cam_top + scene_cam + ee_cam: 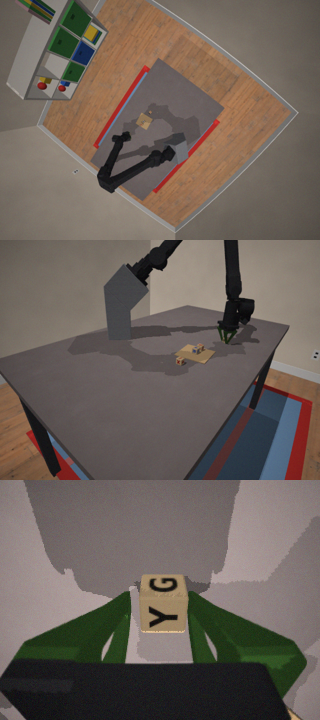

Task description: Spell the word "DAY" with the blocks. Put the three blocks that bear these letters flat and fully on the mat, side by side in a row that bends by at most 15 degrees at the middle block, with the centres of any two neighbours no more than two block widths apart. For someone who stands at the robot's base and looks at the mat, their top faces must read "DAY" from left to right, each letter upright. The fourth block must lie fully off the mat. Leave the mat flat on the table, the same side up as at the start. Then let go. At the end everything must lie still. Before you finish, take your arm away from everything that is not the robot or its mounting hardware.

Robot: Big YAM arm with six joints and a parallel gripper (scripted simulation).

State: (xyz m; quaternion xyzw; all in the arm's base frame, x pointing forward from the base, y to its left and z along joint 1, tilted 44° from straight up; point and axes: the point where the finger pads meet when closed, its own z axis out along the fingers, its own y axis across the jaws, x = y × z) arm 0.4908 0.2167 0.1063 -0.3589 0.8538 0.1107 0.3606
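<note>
The tan mat is 40 mm behind my hand, 220 mm to the right of it and 10 mm below it. From my hand the other things lie so: wooden block: 30 mm behind, 350 mm to the right.
</note>
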